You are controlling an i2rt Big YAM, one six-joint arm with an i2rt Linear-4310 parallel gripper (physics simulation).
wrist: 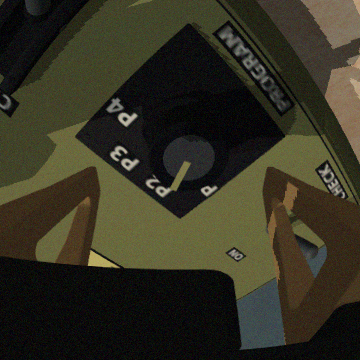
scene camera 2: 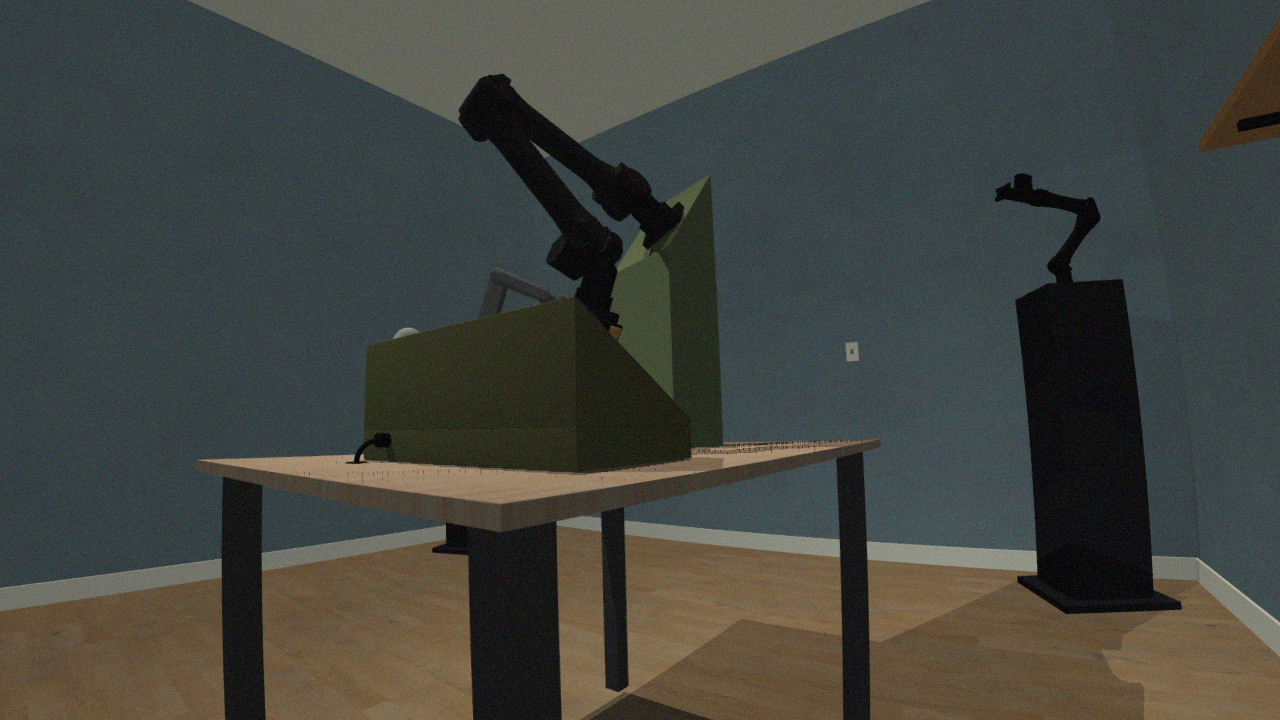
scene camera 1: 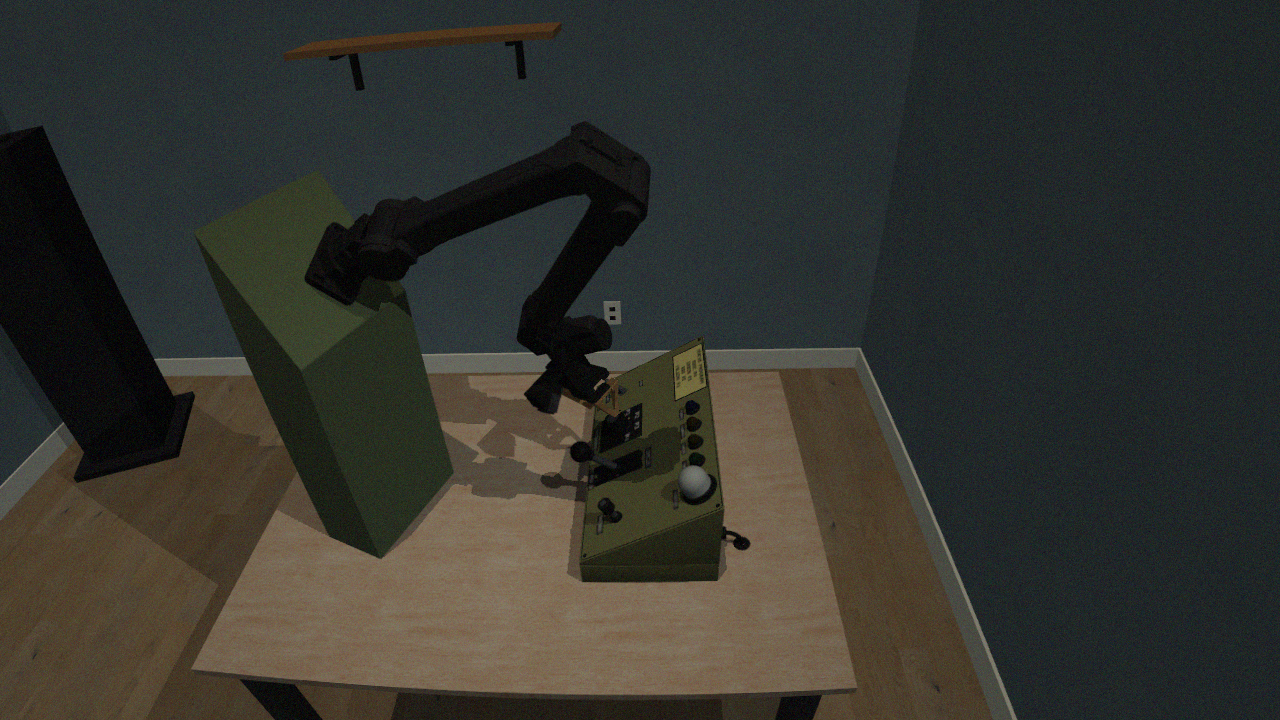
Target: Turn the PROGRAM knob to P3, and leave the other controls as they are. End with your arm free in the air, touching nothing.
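Frame: origin at the arm's base, x left, y back, z up, level; metres.
Where they show: gripper, fingertip midpoint: (wrist: 180, 178) (scene camera 1: 604, 410); arm's base, link origin: (scene camera 2: 665, 227) (scene camera 1: 338, 265).
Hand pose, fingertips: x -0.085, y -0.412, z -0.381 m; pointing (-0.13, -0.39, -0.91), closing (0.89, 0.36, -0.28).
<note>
Things, the pixels of their top centre, and the offset from my fingertips. "pt": a spot on its surface instead.
- black PROGRAM knob, top centre: (wrist: 185, 168) dz -0.019, dx +0.004, dy -0.018 m
- P2 label, surface spot: (wrist: 159, 186) pt dz -0.034, dx +0.001, dy -0.069 m
- P3 label, surface spot: (wrist: 124, 157) pt dz -0.034, dx -0.029, dy -0.057 m
- P4, surface spot: (wrist: 121, 112) pt dz -0.045, dx -0.043, dy -0.030 m
- dark square plate, surface spot: (wrist: 180, 205) pt dz -0.034, dx +0.022, dy -0.080 m
- ball-topped lever, top centre: (scene camera 1: 579, 444) dz +0.013, dx -0.087, dy +0.078 m
- white dome, surface spot: (scene camera 1: 693, 481) pt dz +0.066, dx -0.301, dy -0.050 m
- small black control, top centre: (scene camera 1: 611, 500) dz -0.010, dx -0.221, dy +0.066 m
- toggle, top centre: (wrist: 291, 260) dz -0.020, dx +0.115, dy -0.061 m
The black PROGRAM knob (wrist: 189, 150) has a grey cap and a yellow pointer line. In the wrist view the line points down-left, nearest the P2 label (wrist: 159, 186); the P3 label (wrist: 124, 157) is further round, below P4 (wrist: 121, 112). The knob sits on a dark square plate (wrist: 180, 205) on the green control console (scene camera 1: 648, 532) (scene camera 2: 474, 385). My gripper (scene camera 1: 613, 401) (scene camera 2: 614, 332) (wrist: 180, 178) is open, its brown fingers wide apart with nothing between them. It hangs over the plate, and the knob appears beyond the fingertips. In scene camera 2 the console hides the knob.
On the console stand a ball-topped lever (scene camera 1: 580, 451), a white dome (scene camera 1: 693, 481), a row of round buttons including a blue one (scene camera 1: 692, 406), and a small black control (scene camera 1: 605, 505). A toggle (wrist: 306, 247) shows behind the right finger. A tall green block (scene camera 1: 375, 429) stands under the arm's base.
</note>
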